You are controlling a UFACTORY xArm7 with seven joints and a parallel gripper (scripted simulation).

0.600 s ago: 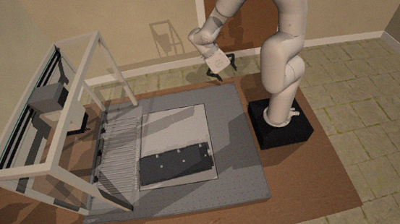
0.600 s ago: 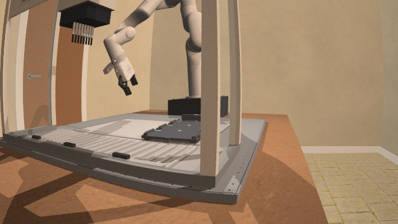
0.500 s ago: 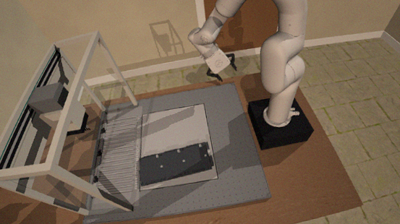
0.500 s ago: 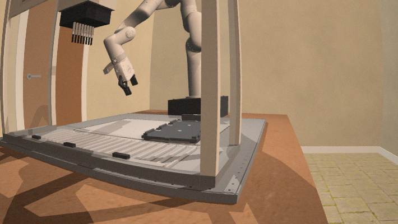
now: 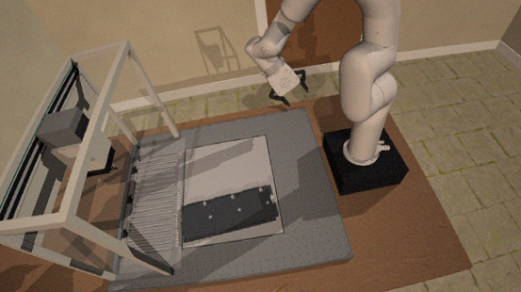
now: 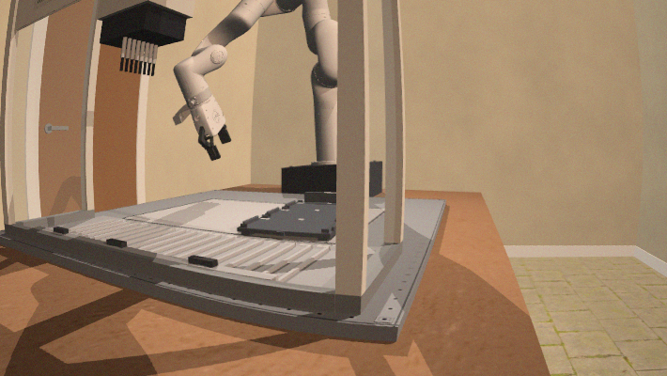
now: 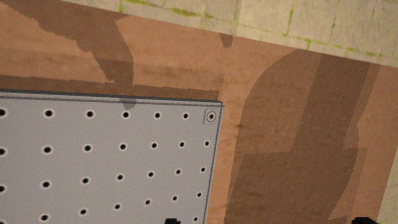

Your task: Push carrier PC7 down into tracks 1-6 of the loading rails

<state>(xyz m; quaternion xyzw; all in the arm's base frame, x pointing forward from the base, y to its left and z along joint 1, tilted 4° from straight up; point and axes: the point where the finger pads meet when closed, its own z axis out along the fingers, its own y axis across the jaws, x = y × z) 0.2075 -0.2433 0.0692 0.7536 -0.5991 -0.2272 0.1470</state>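
Now: hand 430 mm to the right of the carrier PC7, 270 mm short of it and 110 mm above it.
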